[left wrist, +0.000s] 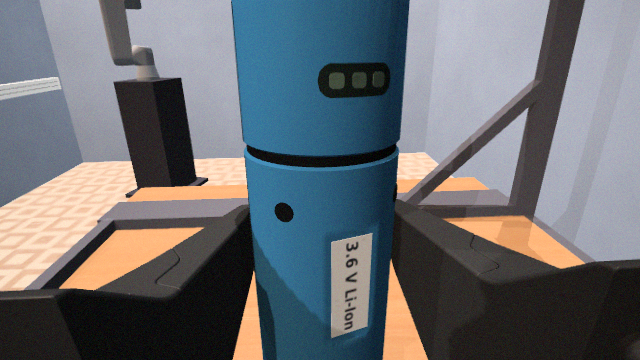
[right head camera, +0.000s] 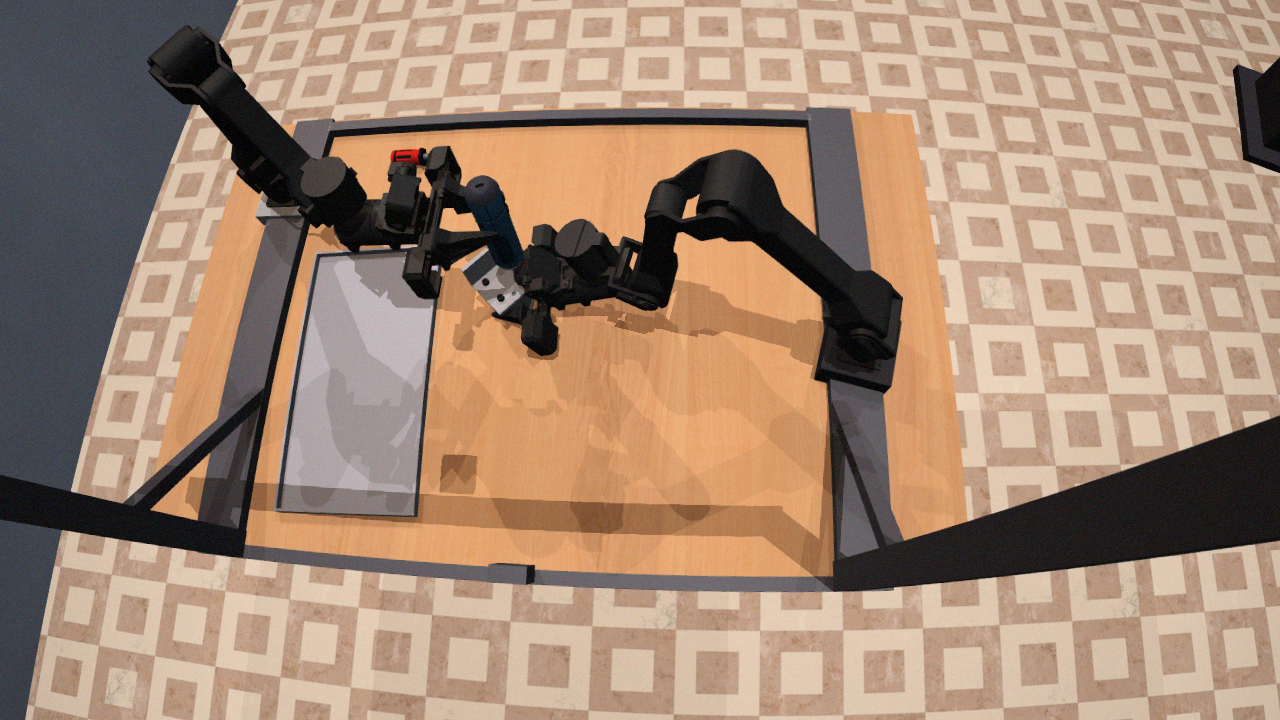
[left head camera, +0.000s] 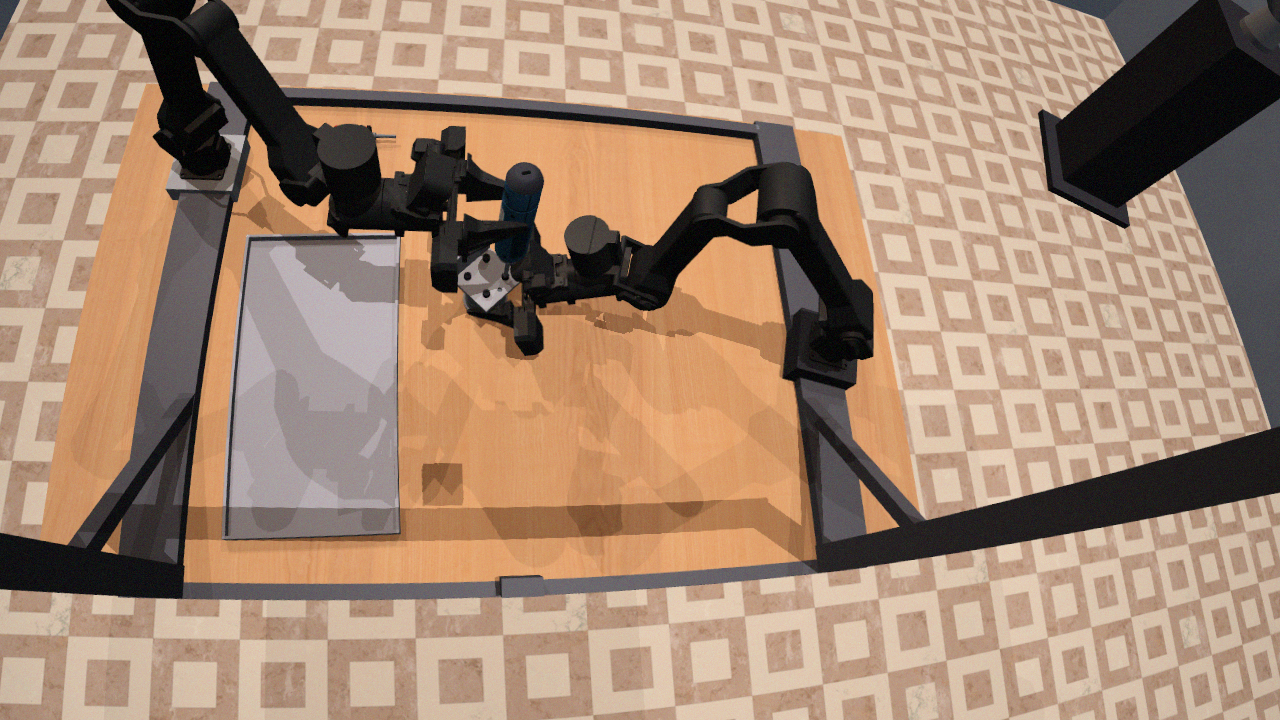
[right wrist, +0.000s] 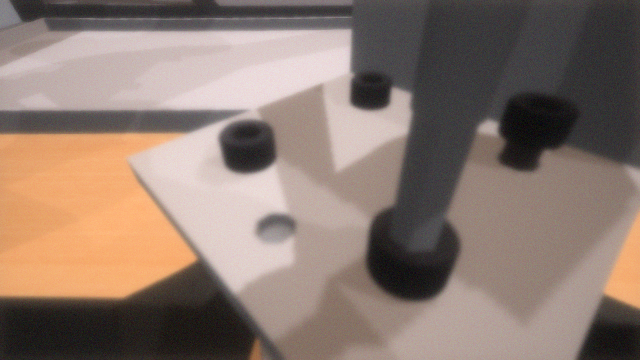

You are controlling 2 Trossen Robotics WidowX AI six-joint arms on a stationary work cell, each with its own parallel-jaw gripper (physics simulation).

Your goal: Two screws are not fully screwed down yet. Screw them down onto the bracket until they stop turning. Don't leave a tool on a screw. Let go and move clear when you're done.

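Frame: origin at the left arm's base, x ahead, y up, z right, level; centimetres.
Where they show: left gripper, fingertip midpoint: [left wrist: 320, 215] [right head camera: 501, 219] [left head camera: 527, 210]; right gripper, fingertip midpoint: [right head camera: 495, 297] [left head camera: 467, 292]; left arm's base, link origin: [right head camera: 287, 190] [left head camera: 205, 161]; right arm's base, link origin: [right head camera: 862, 344] [left head camera: 829, 345].
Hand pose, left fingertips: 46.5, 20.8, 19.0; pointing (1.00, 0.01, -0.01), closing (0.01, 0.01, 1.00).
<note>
Things, the pixels of their top centre, and the offset from my left fingertips, as dx, dy, dz.
- blue electric screwdriver, top centre: [left head camera: 524, 171] [right head camera: 477, 184] -1.1, +7.2, +0.0
- nearest screw, top centre: [right wrist: 415, 231] -1.4, -16.3, -0.1
- grey tray, top centre: [right wrist: 204, 49] [left head camera: 313, 373] [right head camera: 357, 372] -26.2, -22.1, +12.6
- red-handled object, top centre: [right head camera: 416, 152] -23.7, -20.8, -26.1
My left gripper [left head camera: 508, 212] [right head camera: 486, 220] [left wrist: 320, 215] is shut on the blue electric screwdriver [left head camera: 523, 201] [right head camera: 494, 219] [left wrist: 320, 120], which stands nearly upright. In the right wrist view its grey bit [right wrist: 435, 150] is in the head of the nearest screw [right wrist: 412, 272]; no thread shows below that head. The screw at the right [right wrist: 537, 117] stands raised, with its shank showing. Two others [right wrist: 247, 145] [right wrist: 371, 91] sit low on the pale bracket [left head camera: 487, 276] [right wrist: 220, 200], beside an empty hole. My right gripper [left head camera: 497, 291] is shut on the bracket from its sides; its fingertips are partly hidden.
A grey tray [left head camera: 313, 483] [right head camera: 375, 483] lies at the left of the table, beside the bracket. A red-handled object [right head camera: 407, 155] shows behind the left gripper. The left arm's wrist hangs above the tray's far edge. Dark frame beams edge the table.
</note>
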